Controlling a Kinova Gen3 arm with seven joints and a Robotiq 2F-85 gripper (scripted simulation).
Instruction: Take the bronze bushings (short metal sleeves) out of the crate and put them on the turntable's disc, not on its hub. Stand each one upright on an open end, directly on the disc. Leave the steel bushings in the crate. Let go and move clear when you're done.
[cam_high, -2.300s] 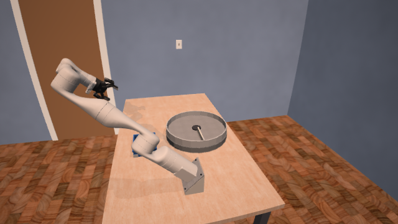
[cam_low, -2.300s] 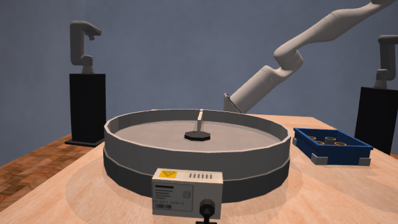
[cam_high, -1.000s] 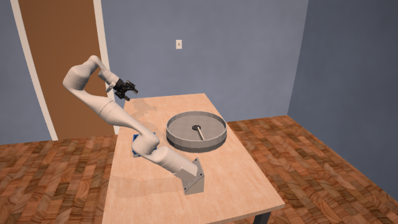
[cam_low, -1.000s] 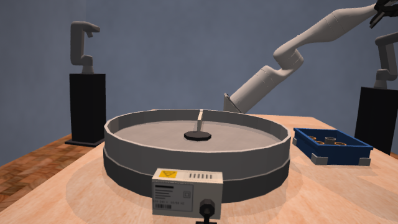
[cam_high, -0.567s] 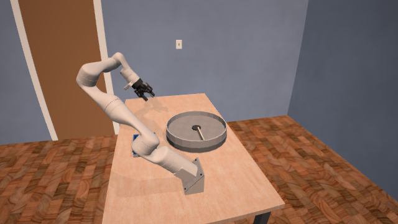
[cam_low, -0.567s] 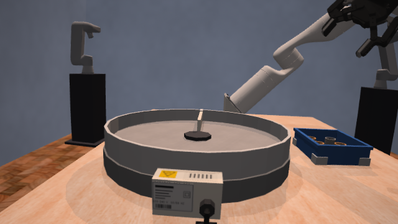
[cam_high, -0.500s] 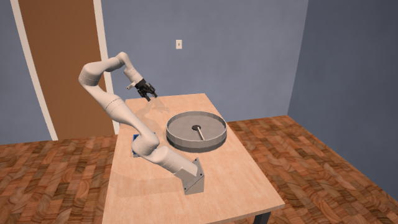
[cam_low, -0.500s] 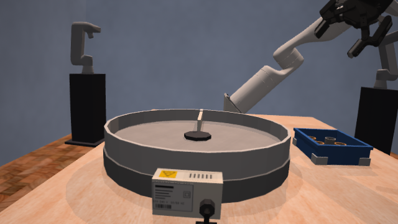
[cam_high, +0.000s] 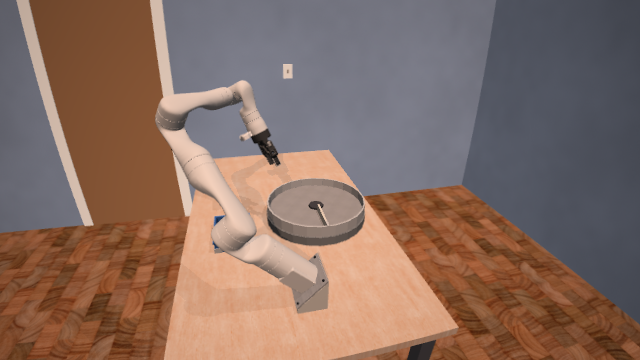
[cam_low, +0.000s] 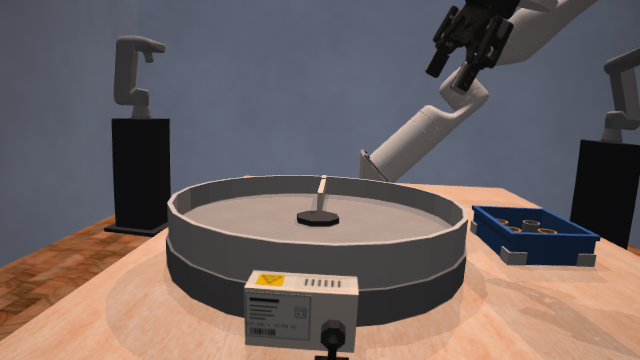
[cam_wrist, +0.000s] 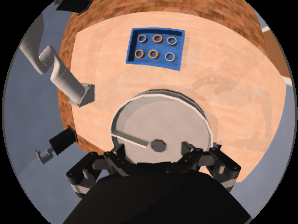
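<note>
My gripper is now 110 mm past the blue crate, 180 mm to the right of it and 240 mm above it. Round my hand: grey turntable disc (170 mm to the right, 210 mm below).
</note>
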